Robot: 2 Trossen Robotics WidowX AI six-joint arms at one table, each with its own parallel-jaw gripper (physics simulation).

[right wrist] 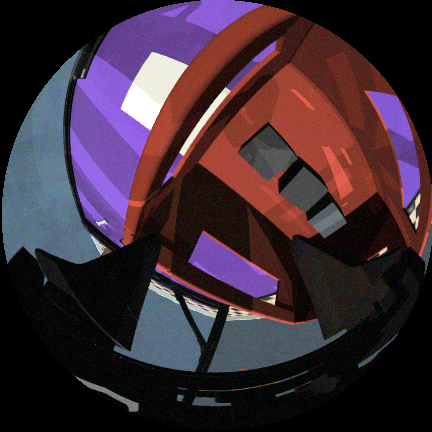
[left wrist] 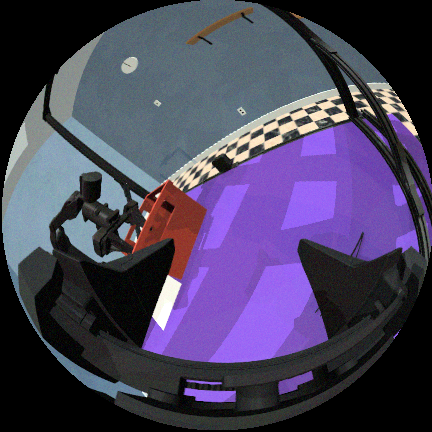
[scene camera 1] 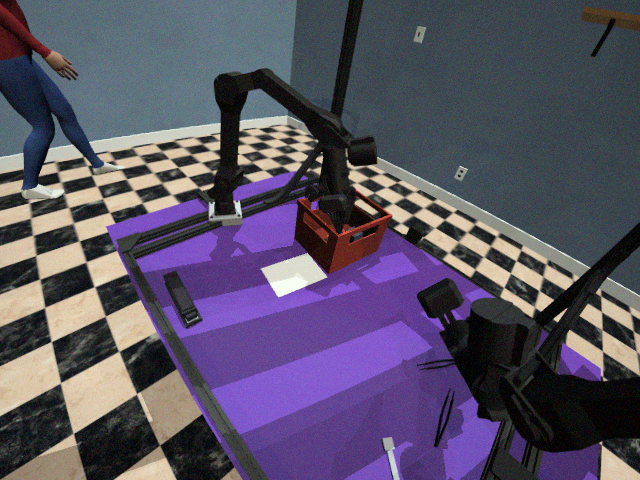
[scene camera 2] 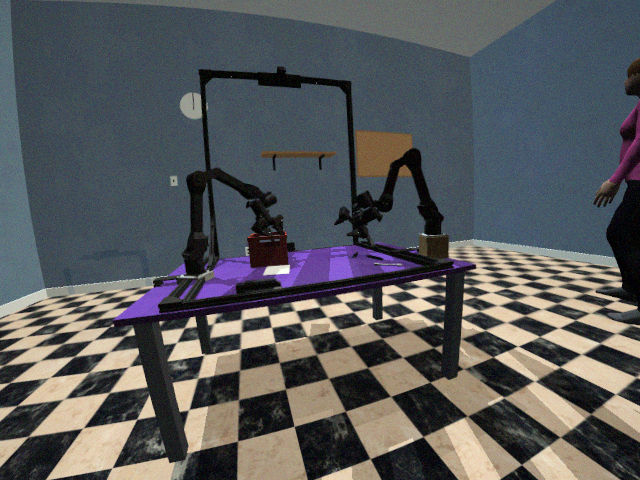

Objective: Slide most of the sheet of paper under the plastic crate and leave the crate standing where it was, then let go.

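Note:
The red plastic crate stands upright on the purple table. Grey blocks lie inside it. The white sheet of paper lies flat beside the crate's near wall, its edge at the crate's foot; whether any lies beneath is hidden. My right gripper is open and empty at the crate's top opening; contact with the crate is unclear. My left gripper is open and empty, raised above the table, away from crate and paper.
A black stapler lies left of the paper in scene camera 1. Thin black tweezers and a pale tool lie near the left arm. Dark frame rails run along the table's edges.

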